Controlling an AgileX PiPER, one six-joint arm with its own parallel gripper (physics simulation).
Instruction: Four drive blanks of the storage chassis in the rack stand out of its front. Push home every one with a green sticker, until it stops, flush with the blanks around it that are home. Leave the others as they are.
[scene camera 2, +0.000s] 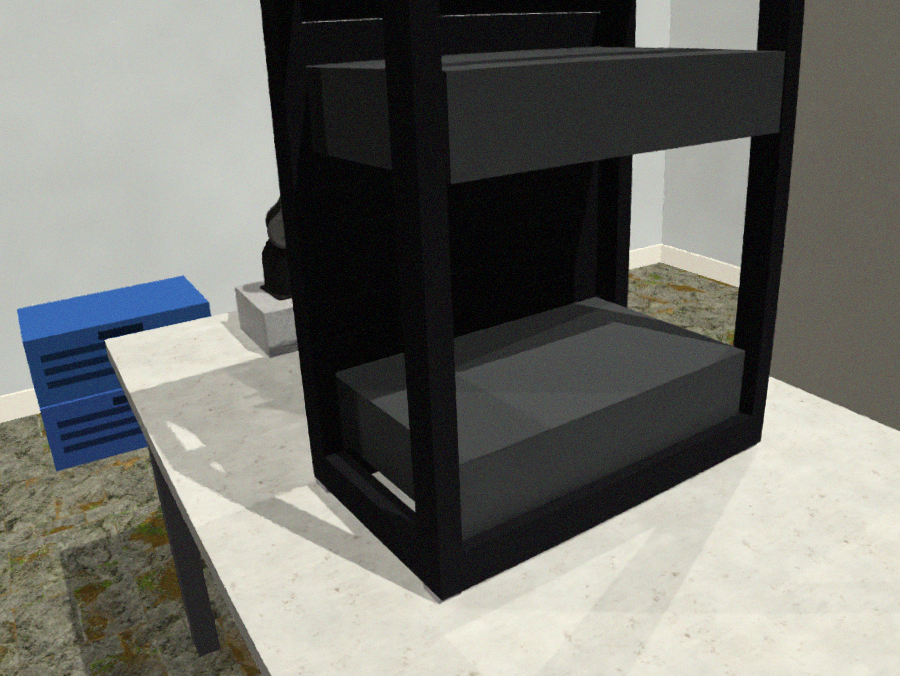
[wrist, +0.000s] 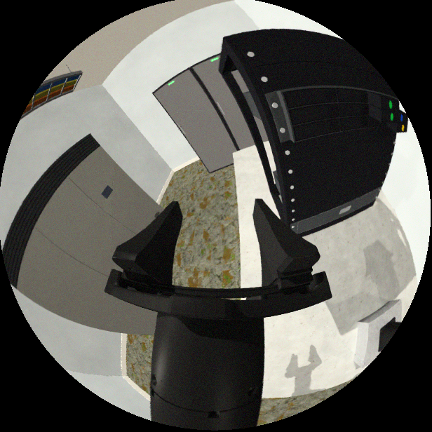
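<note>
The storage chassis (wrist: 327, 112) (scene camera 2: 611, 109) sits in the black rack (wrist: 320, 170) (scene camera 2: 425, 291). The wrist view shows its front at a slant. Two green stickers (wrist: 390, 104) (wrist: 392, 116) lie one above the other near the chassis's far right end, on blanks that appear to stand out. A blue sticker (wrist: 401, 118) and a yellow sticker (wrist: 403, 128) sit beyond them on parts that jut past the rack's edge. My gripper (wrist: 216, 207) is open and empty, apart from the blanks, with the rack to its upper right. Scene camera 2 looks at the rack's rear; blank fronts are hidden there.
A lower grey unit (scene camera 2: 603, 407) (wrist: 345, 210) sits at the rack's bottom. The rack stands on a pale table (scene camera 2: 567, 611) (wrist: 310, 280). An arm base block (scene camera 2: 265, 320) (wrist: 367, 335) is on it. Grey cabinets (wrist: 200, 110) and a blue cabinet (scene camera 2: 120, 301) stand beyond.
</note>
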